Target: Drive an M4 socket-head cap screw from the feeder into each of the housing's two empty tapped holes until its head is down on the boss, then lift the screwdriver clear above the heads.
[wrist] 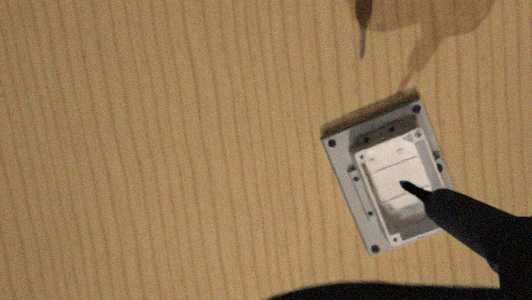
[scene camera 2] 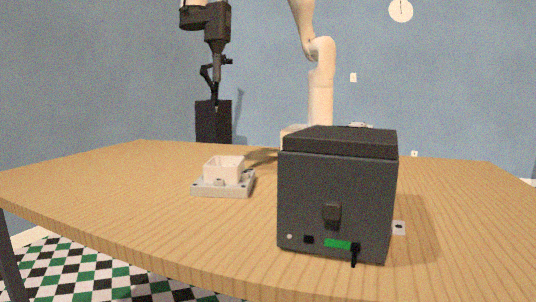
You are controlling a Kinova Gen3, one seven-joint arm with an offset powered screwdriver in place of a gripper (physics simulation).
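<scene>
My screwdriver [scene camera 2: 216, 105] [wrist: 403, 184] points down, high above the table in the scene view. A small light piece, apparently a screw, is at the bit's tip there; in the wrist view the tip is dark and the screw cannot be made out. The white open-topped housing [scene camera 2: 223, 170] [wrist: 397, 172] sits on the grey fixture plate [scene camera 2: 220, 191] [wrist: 340, 155]. In the wrist view the bit overlaps the housing's inside, with three corner bosses showing and the lower right one hidden behind the screwdriver. The dark feeder [scene camera 2: 337, 195] stands to the right of the housing in the scene view.
A small light tab [scene camera 2: 398, 227] sticks out at the feeder's foot. The arm's white links [scene camera 2: 321, 100] rise behind the feeder. A black pedestal [scene camera 2: 204, 125] stands beyond the table [scene camera 2: 150, 200], behind the screwdriver. The screwdriver's shadow falls above the plate in the wrist view.
</scene>
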